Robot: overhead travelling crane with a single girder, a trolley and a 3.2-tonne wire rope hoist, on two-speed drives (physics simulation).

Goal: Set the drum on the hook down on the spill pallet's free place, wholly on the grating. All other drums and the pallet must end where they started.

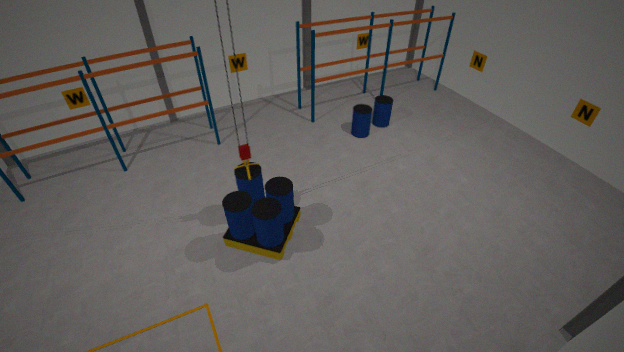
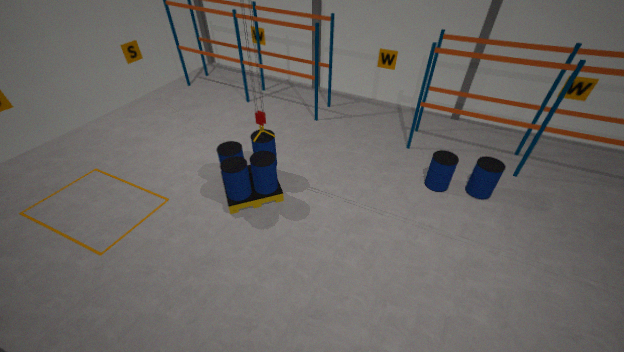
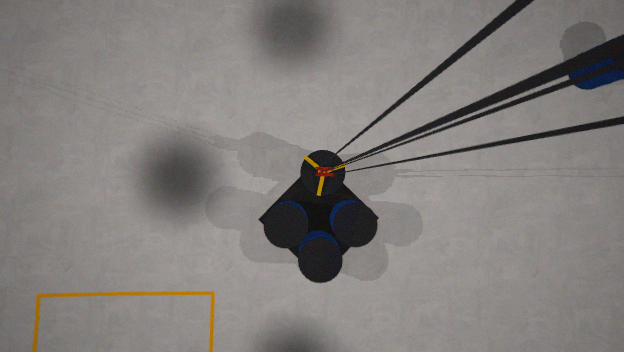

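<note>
The drum on the hook (image 1: 251,189) (image 2: 265,146) (image 3: 309,181), blue with a black lid, hangs upright at the rear corner of the spill pallet (image 1: 252,248) (image 2: 257,201) (image 3: 320,212). My gripper (image 1: 248,168) (image 2: 263,133) (image 3: 322,172), a yellow three-armed grab under the red hook block (image 1: 244,152) (image 2: 260,118), is shut on its top. Three blue drums stand on the black grating: one drum (image 1: 241,220) (image 3: 285,225), another drum (image 1: 269,227) (image 3: 320,261) and a third drum (image 1: 283,201) (image 3: 355,224). The held drum's foot is hidden, so contact with the grating cannot be told.
Two more blue drums, one (image 1: 361,121) (image 2: 441,172) and another (image 1: 382,111) (image 2: 484,178), stand near a rack. Racks with blue posts stand along the W wall. A yellow outline (image 1: 150,327) (image 2: 60,233) (image 3: 125,294) is marked on the floor apart from the pallet.
</note>
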